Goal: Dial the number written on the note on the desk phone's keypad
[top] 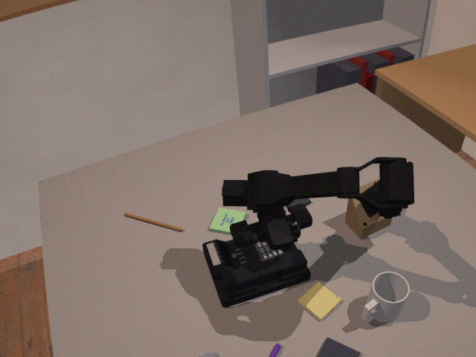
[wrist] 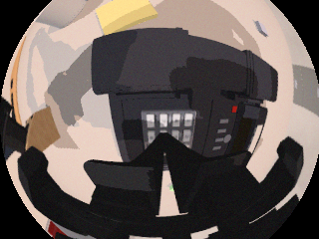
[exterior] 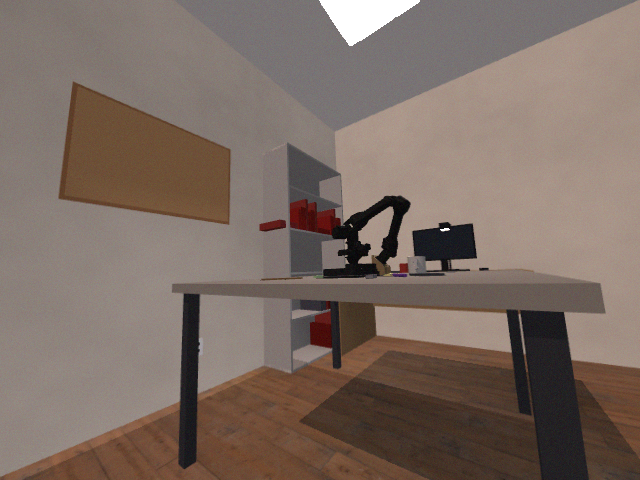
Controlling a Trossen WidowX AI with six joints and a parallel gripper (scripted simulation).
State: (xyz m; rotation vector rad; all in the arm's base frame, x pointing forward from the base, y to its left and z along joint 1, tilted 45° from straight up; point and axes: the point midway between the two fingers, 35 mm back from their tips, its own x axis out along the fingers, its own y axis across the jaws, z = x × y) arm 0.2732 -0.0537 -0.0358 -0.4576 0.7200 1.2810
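My gripper is now 60 mm short of the desk phone, 10 mm to the right of it and 40 mm above it. From my hand the other things lie so: handset: 60 mm ahead, 60 mm to the left, 20 mm below; green note: 40 mm ahead, 160 mm to the right, 60 mm below; white mug: 110 mm behind, 280 mm to the left, 30 mm below.
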